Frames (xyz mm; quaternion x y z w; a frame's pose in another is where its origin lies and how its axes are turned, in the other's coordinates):
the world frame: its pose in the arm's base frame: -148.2 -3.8 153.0 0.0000 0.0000 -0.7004 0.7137
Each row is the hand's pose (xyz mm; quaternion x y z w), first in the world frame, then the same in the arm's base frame.
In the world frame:
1: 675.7 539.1 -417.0 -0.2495 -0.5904 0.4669 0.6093
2: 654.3 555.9 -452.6 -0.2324 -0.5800 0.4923 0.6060
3: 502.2 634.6 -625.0 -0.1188 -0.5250 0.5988 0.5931
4: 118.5 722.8 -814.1 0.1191 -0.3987 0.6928 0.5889
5: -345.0 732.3 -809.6 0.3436 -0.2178 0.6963 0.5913
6: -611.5 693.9 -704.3 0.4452 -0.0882 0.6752 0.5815
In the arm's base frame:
1: 403.5 -669.2 -264.0 -0.5916 -0.2466 -0.0935 0.7619
2: 419.9 -647.5 -299.6 -0.5721 -0.2512 -0.0731 0.7773
3: 495.7 -494.0 -472.0 -0.4525 -0.2915 0.0120 0.8427
4: 576.7 -108.7 -661.1 -0.1943 -0.3680 0.0820 0.9056
5: 577.5 354.9 -656.6 0.0927 -0.3961 0.0828 0.9097
6: 534.1 620.6 -551.3 0.2560 -0.3748 0.0746 0.8879

